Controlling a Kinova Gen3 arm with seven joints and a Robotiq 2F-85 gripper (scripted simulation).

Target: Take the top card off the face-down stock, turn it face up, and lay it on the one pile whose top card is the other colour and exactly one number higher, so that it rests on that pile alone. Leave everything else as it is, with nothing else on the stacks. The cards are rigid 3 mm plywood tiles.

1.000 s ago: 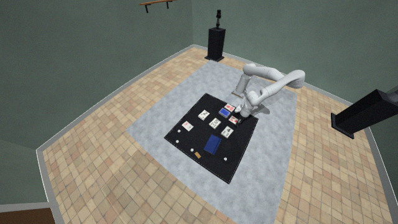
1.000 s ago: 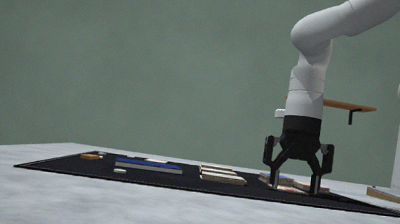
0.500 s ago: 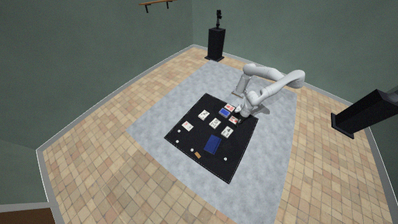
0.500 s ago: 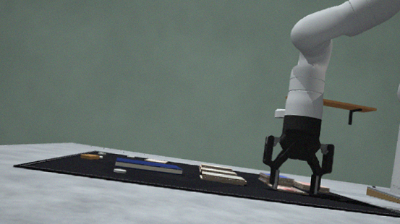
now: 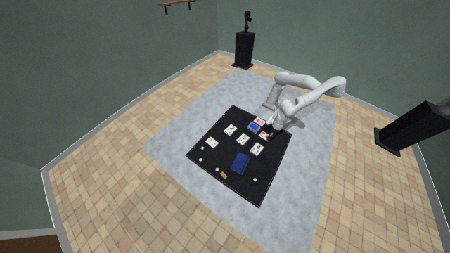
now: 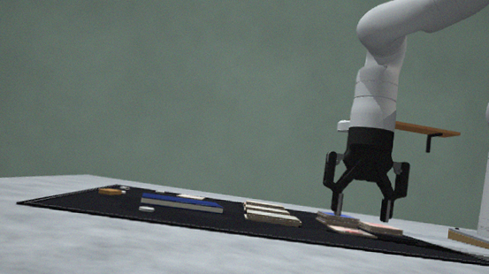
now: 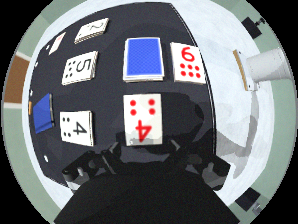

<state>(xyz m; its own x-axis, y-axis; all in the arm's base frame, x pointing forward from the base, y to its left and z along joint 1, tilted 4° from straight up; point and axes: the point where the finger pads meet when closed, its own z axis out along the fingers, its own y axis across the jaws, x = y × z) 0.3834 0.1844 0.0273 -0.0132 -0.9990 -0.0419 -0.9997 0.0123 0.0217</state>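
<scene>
Right now the blue-backed card is 4 cm to the right of my hand and 4 cm below it.
</scene>
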